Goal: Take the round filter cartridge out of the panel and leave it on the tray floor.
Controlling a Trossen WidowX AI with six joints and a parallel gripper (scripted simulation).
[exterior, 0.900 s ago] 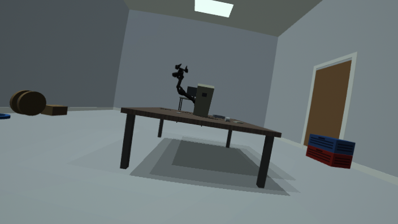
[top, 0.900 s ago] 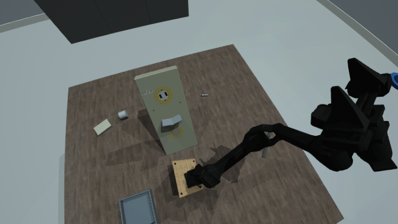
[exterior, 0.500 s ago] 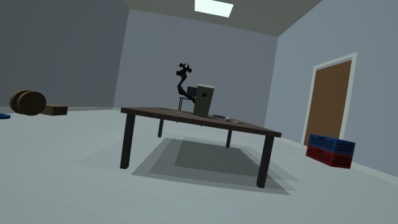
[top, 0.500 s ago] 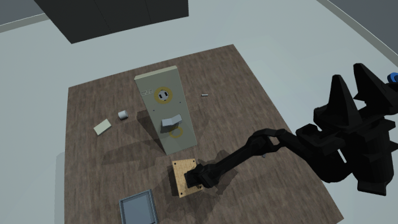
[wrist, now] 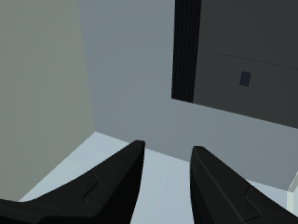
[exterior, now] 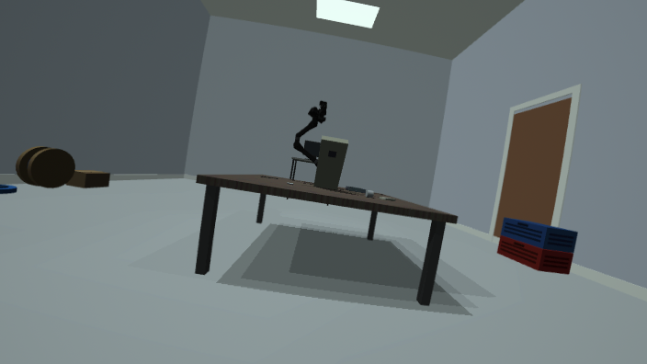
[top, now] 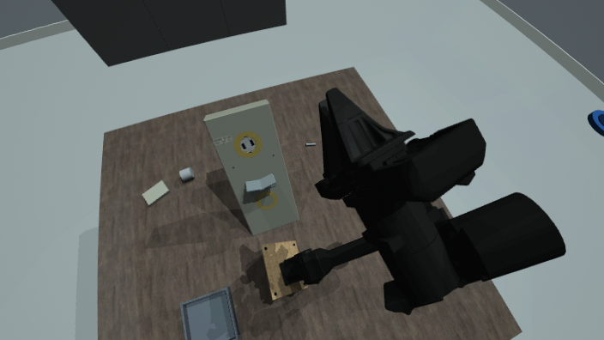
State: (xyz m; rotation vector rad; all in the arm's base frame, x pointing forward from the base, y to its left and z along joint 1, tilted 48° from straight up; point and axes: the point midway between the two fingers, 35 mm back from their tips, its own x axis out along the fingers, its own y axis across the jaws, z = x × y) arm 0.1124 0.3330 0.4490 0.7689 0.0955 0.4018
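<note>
Now: gripper tip 250 mm short of the round filter cartridge, 110 mm to the right of it and 390 mm above it. The rest, counted from my gripper tip: grey tray 180 mm behind, 380 mm to the left, 650 mm below; then beige block 320 mm ahead, 520 mm to the left, 650 mm below; then small pin 340 mm ahead, 130 mm to the right, 650 mm below.
</note>
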